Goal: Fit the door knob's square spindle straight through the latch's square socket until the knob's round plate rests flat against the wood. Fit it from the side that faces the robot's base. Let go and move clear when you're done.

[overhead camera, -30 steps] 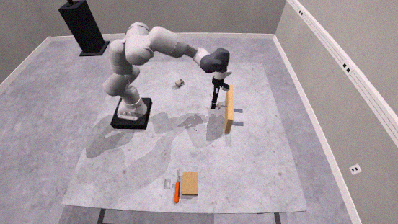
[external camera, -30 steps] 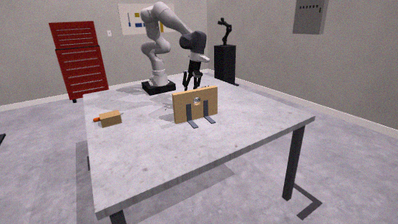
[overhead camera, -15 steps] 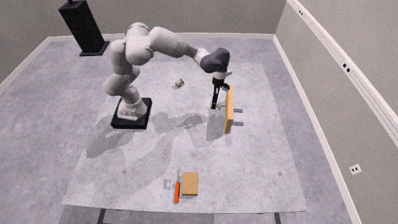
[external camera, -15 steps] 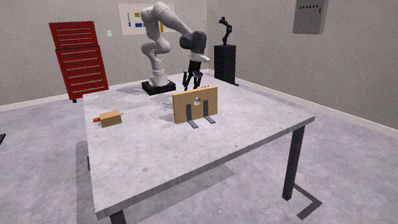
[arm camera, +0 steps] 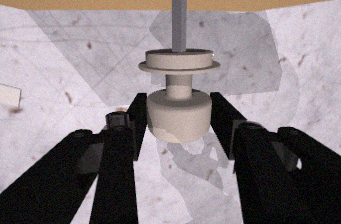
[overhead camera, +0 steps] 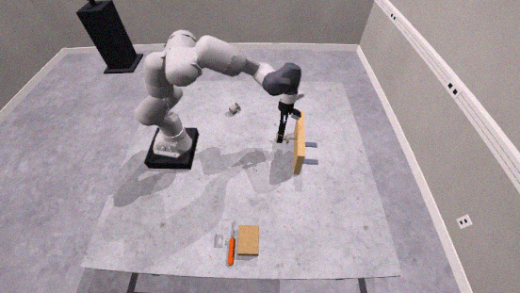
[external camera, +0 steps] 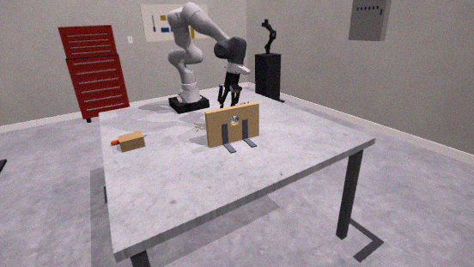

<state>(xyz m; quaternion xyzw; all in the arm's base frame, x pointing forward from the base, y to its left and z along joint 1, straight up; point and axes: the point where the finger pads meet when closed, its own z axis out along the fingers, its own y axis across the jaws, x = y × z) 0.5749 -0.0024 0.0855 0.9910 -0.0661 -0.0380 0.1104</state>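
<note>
Now: the latch socket 10 cm ahead of my hand, 2 cm to the right of it and 2 cm below it. The rest, counted from my hand: wooden block (51 cm to the right, 17 cm behind, 12 cm below); upright wooden panel (10 cm ahead, 4 cm below, 2 cm to the right); pale chip (20 cm to the left, 15 cm below, 2 cm ahead).
</note>
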